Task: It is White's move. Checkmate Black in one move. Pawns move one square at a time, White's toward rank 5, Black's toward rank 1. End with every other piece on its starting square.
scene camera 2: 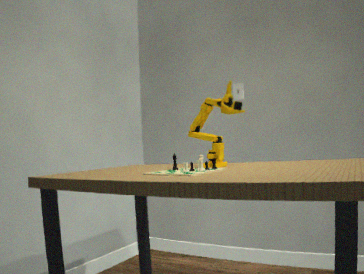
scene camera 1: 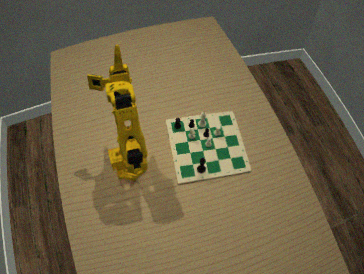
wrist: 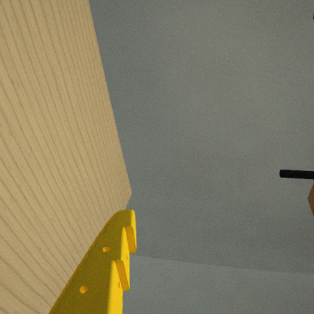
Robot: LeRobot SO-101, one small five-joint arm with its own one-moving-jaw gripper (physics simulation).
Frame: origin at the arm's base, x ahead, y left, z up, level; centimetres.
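Where they show: hand, its tool point: (scene camera 2: 243, 110) (scene camera 1: 117, 70); arm's base, origin of its link: (scene camera 1: 135, 162).
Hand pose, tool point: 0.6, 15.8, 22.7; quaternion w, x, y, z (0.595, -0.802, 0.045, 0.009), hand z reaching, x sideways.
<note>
Things, the pixels of their top centre, and the offset from my tool point, as dx, dy, dz. Level surfaces: height alone.
- white chessboard, centre of its top: (scene camera 1: 207, 144) (scene camera 2: 185, 170) +21.3, -16.6, -22.1
- tall black piece, centre of its top: (scene camera 1: 203, 158) (scene camera 2: 174, 153) +16.7, -23.7, -15.8
- small black piece, centre of its top: (scene camera 1: 192, 119) +18.9, -8.8, -19.0
- tall white piece, centre of its top: (scene camera 1: 203, 111) (scene camera 2: 200, 153) +22.2, -9.2, -15.8
- black pawn, centre of its top: (scene camera 1: 207, 129) +22.1, -13.2, -19.0
- wooden tabletop, height of its surface: dz -22.7
The green and white chessboard (scene camera 1: 184, 159) (scene camera 2: 156, 173) lies on the table, right of the arm in scene camera 1. A tall black piece (scene camera 1: 201, 166) (scene camera 2: 175, 161) stands at its near edge. At the far side stand a black piece (scene camera 1: 177, 123), a small black piece (scene camera 1: 191, 123) and a tall white piece (scene camera 1: 202, 120) (scene camera 2: 201, 162). Nearer are a white piece (scene camera 1: 192, 133), a black pawn (scene camera 1: 206, 133) and two small white pieces (scene camera 1: 217, 131) (scene camera 1: 208, 142). My gripper (scene camera 1: 103, 62) (scene camera 2: 237, 96) is raised high, away from the board, open and empty. One notched jaw (wrist: 102, 265) shows in the wrist view.
The wooden tabletop (scene camera 1: 150, 240) (scene camera 2: 290, 175) (wrist: 45, 125) carries the board and the arm's base (scene camera 1: 131, 162) (scene camera 2: 217, 157). The arm casts a shadow below its base. A dark bar (wrist: 296, 174) shows at the wrist view's right edge.
</note>
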